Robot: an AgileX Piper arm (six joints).
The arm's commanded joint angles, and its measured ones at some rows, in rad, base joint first. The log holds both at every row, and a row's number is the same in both.
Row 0, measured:
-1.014, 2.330, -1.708, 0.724, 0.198, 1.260
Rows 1 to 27, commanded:
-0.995, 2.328, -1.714, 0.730, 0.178, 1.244
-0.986, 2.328, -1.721, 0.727, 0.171, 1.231
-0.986, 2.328, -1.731, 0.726, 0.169, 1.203
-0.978, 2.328, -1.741, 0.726, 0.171, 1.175
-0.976, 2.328, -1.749, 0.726, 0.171, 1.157
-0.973, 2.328, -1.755, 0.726, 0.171, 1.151
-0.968, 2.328, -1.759, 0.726, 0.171, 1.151
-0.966, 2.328, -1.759, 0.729, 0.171, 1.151
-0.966, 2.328, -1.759, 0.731, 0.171, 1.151
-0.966, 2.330, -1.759, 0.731, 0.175, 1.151
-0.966, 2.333, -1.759, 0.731, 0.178, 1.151
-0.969, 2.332, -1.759, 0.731, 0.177, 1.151
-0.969, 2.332, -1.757, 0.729, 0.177, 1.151
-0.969, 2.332, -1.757, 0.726, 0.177, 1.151
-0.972, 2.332, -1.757, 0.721, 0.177, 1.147
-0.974, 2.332, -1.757, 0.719, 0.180, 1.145
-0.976, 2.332, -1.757, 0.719, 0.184, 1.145
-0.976, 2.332, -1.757, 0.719, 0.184, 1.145
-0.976, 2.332, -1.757, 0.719, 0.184, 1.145
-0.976, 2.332, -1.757, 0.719, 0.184, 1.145
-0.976, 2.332, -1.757, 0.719, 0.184, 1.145
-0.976, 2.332, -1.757, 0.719, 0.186, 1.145
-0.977, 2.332, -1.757, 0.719, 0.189, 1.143
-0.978, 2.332, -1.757, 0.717, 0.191, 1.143
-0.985, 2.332, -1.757, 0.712, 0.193, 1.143
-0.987, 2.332, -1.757, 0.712, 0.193, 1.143
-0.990, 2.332, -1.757, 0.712, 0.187, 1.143
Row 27, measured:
-0.977, 2.335, -1.753, 0.727, 0.184, 1.156
